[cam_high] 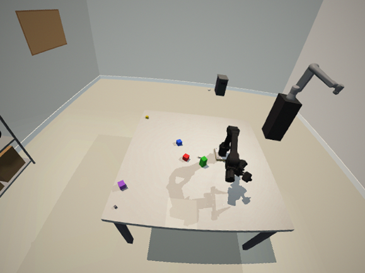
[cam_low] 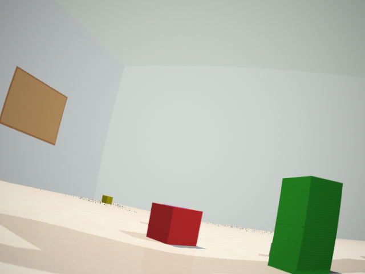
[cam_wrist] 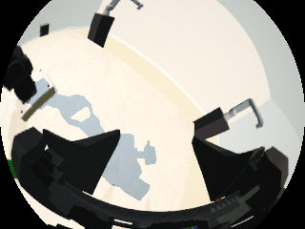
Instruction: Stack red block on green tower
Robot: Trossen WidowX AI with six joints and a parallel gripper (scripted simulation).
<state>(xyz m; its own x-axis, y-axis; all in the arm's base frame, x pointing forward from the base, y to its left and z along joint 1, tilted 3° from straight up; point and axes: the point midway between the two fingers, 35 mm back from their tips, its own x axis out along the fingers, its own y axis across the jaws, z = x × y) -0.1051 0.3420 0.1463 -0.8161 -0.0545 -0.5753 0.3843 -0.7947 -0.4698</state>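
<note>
Right now my gripper tip is 450 mm short of the red block, 230 mm to the left of it and 150 mm above it. Round my gripper tip: purple block (860 mm ahead, 140 mm to the left, 150 mm below); then small dark cube (850 mm ahead, 300 mm to the left, 160 mm below); then blue block (530 mm ahead, 400 mm to the right, 150 mm below).
</note>
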